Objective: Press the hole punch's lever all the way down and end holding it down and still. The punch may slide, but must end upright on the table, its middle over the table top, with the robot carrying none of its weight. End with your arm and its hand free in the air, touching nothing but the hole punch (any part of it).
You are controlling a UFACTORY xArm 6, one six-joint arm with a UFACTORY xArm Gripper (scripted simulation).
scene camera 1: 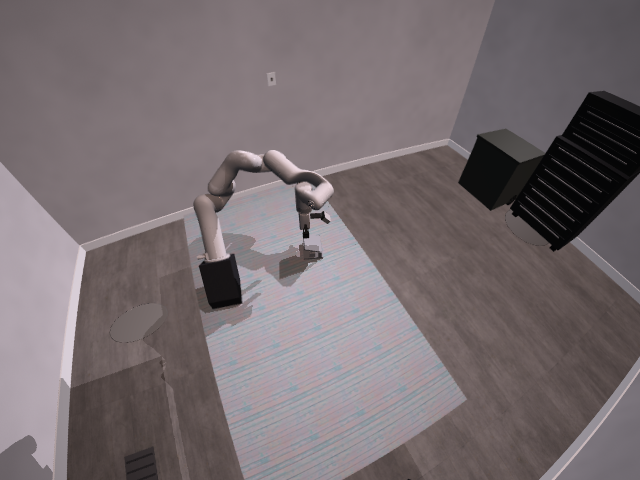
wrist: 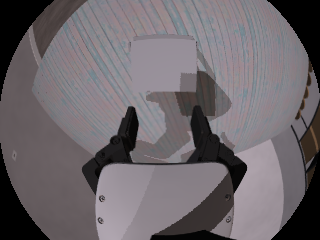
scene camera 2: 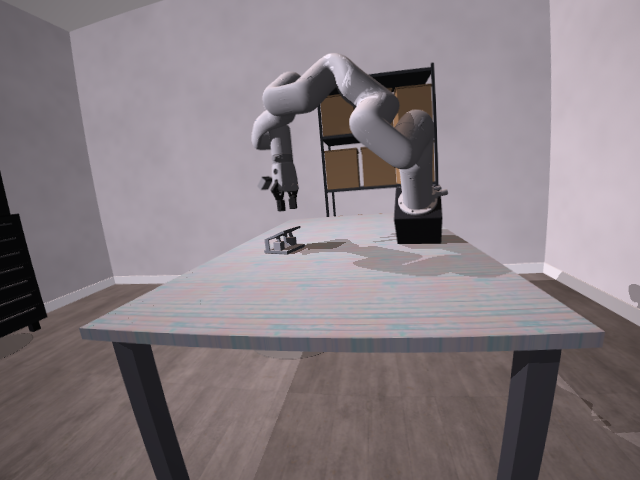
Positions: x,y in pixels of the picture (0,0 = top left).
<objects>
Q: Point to a hole punch lever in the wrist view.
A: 158,65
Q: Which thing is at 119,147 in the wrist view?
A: The gripper.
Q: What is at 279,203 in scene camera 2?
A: The gripper.
</objects>
